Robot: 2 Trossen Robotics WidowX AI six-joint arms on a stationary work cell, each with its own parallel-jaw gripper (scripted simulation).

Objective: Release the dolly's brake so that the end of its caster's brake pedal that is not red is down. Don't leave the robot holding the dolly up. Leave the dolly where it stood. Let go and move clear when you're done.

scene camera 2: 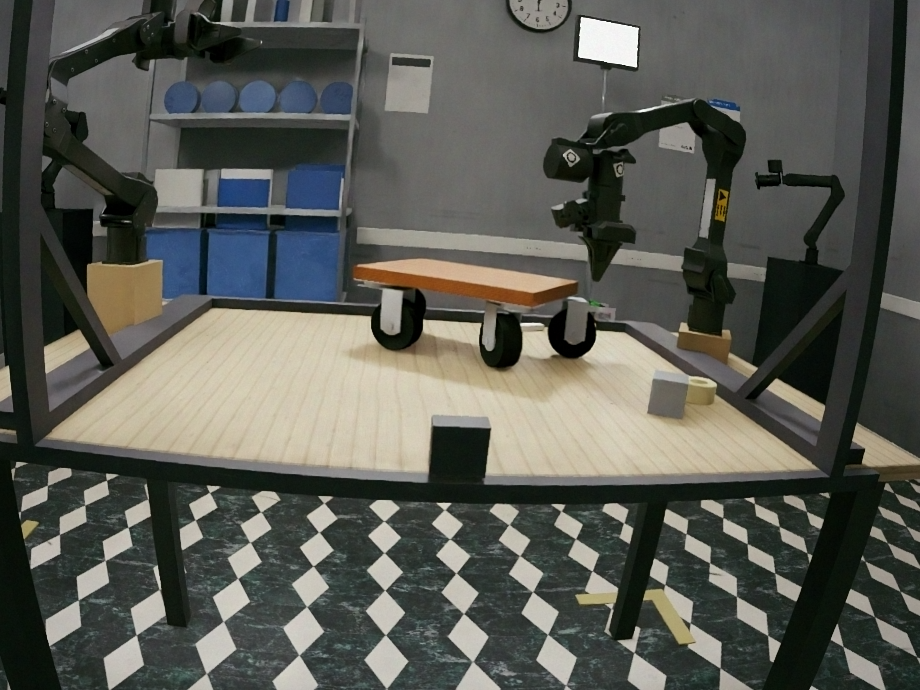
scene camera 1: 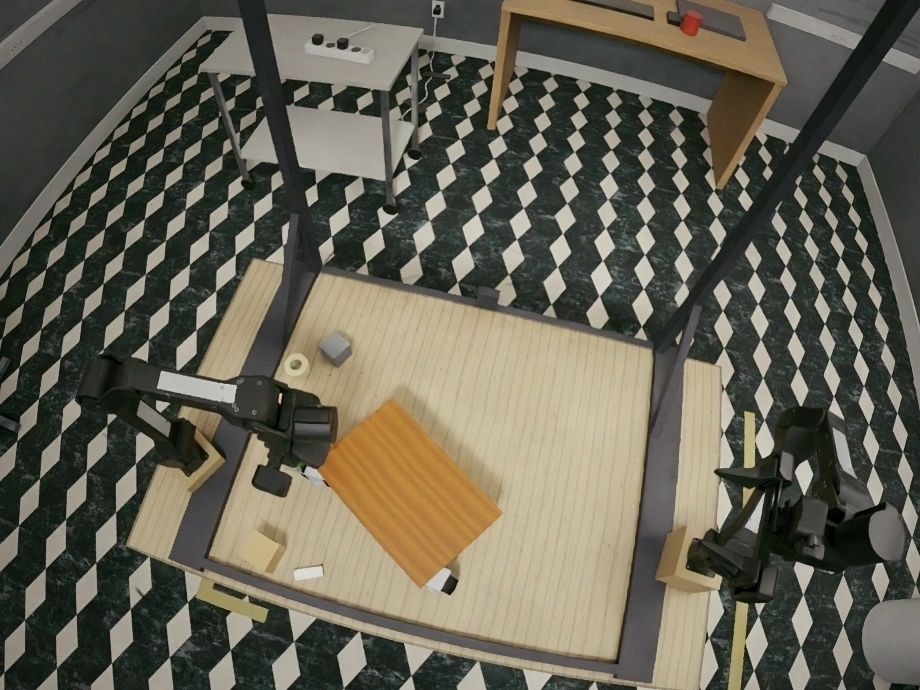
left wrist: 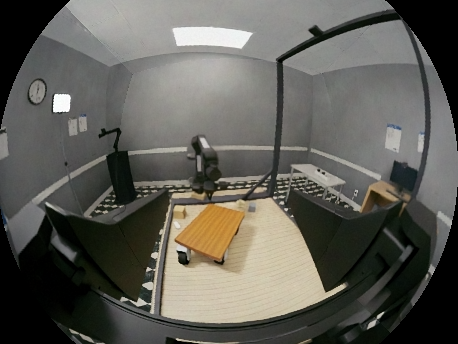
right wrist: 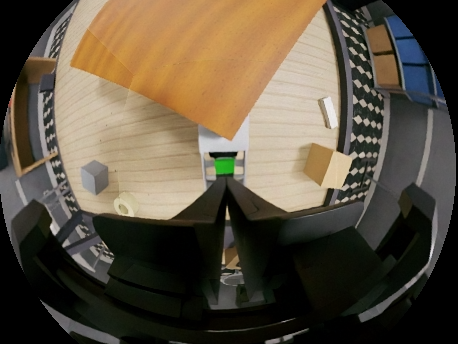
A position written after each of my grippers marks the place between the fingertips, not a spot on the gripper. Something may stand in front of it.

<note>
I see my left gripper (scene camera 1: 707, 505), my right gripper (scene camera 2: 595, 281) and a grey cube (scene camera 2: 668, 393).
The grey cube also shows in scene camera 1 (scene camera 1: 335, 349) and in the right wrist view (right wrist: 94, 175). My left gripper is seen too in scene camera 2 (scene camera 2: 251, 37) and in the left wrist view (left wrist: 230, 196). My right gripper shows as well in scene camera 1 (scene camera 1: 297, 455) and in the right wrist view (right wrist: 225, 183).
</note>
